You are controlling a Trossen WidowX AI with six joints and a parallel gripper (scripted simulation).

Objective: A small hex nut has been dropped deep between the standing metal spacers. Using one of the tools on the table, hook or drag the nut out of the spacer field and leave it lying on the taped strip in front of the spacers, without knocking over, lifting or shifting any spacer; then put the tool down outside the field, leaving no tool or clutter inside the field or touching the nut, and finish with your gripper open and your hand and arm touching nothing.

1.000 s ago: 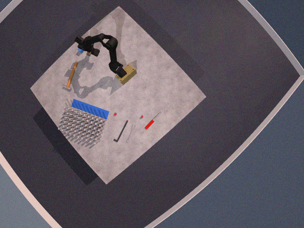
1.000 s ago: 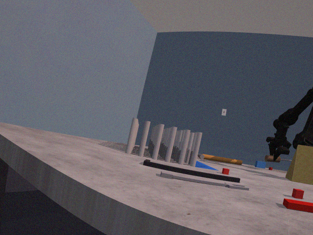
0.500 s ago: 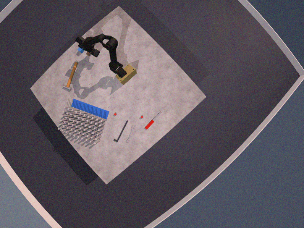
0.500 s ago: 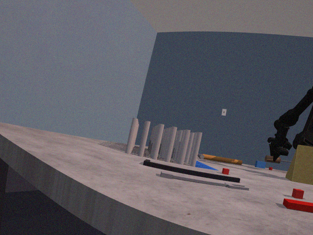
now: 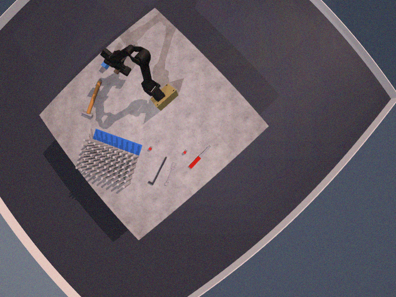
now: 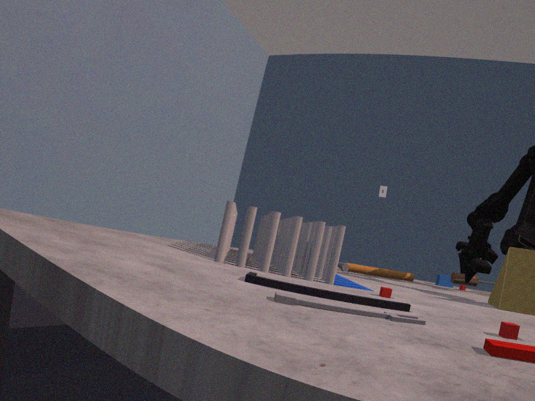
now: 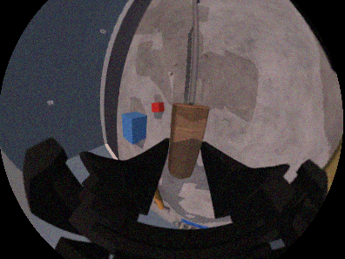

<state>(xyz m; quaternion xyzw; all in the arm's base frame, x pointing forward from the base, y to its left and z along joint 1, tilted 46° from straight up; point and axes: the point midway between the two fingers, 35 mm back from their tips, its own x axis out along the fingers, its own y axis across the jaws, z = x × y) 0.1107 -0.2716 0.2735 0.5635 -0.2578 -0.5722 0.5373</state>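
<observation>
Right now the hook tool is 100 mm behind my gripper tip and 40 mm to the right of it. From my gripper tip the other things lie so: grey wrench 170 mm ahead, 850 mm to the left, 40 mm below; blue taped strip 340 mm ahead, 420 mm to the left, 40 mm below; blue cube 60 mm ahead, 110 mm to the right, 20 mm below.
</observation>
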